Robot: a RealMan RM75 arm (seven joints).
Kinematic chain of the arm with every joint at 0, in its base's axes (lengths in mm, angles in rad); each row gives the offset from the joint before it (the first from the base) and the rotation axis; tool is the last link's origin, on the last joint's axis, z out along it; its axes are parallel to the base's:
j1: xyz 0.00 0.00 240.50 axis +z
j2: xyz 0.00 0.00 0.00 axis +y
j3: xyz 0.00 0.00 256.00 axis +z
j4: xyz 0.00 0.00 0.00 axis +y
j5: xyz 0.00 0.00 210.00 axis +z
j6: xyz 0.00 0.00 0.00 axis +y
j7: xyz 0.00 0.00 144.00 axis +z
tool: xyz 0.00 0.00 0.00
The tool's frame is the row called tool.
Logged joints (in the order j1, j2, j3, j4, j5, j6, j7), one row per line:
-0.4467, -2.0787, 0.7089, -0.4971, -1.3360, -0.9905, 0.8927
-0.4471, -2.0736, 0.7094, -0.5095, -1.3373, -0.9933, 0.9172
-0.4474, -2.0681, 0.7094, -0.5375, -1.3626, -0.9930, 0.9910
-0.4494, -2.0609, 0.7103, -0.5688, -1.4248, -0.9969, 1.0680
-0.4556, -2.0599, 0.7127, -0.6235, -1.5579, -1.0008, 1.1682
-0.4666, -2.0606, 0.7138, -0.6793, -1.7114, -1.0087, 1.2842
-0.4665, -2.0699, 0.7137, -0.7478, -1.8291, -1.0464, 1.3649
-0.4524, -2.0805, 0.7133, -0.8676, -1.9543, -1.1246, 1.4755
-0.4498, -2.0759, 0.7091, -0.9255, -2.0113, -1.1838, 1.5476
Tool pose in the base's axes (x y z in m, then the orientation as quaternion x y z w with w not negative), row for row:
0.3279, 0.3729, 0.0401, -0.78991, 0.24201, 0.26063, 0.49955
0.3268, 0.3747, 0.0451, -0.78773, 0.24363, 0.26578, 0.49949
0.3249, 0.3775, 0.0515, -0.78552, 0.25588, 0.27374, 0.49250
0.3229, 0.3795, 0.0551, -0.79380, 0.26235, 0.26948, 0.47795
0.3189, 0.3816, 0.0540, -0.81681, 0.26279, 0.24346, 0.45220
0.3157, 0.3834, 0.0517, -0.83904, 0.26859, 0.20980, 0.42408
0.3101, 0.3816, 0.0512, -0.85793, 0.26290, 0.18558, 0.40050
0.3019, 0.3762, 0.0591, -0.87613, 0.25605, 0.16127, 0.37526
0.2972, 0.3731, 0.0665, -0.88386, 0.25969, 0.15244, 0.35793
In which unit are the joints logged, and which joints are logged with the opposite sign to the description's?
The joints are logged in radians. Opposite sign: j1, j2, j3.
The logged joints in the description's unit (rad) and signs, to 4 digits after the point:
0.4467, 2.0787, -0.7089, -0.4971, -1.3360, -0.9905, 0.8927
0.4471, 2.0736, -0.7094, -0.5095, -1.3373, -0.9933, 0.9172
0.4474, 2.0681, -0.7094, -0.5375, -1.3626, -0.9930, 0.9910
0.4494, 2.0609, -0.7103, -0.5688, -1.4248, -0.9969, 1.0680
0.4556, 2.0599, -0.7127, -0.6235, -1.5579, -1.0008, 1.1682
0.4666, 2.0606, -0.7138, -0.6793, -1.7114, -1.0087, 1.2842
0.4665, 2.0699, -0.7137, -0.7478, -1.8291, -1.0464, 1.3649
0.4524, 2.0805, -0.7133, -0.8676, -1.9543, -1.1246, 1.4755
0.4498, 2.0759, -0.7091, -0.9255, -2.0113, -1.1838, 1.5476

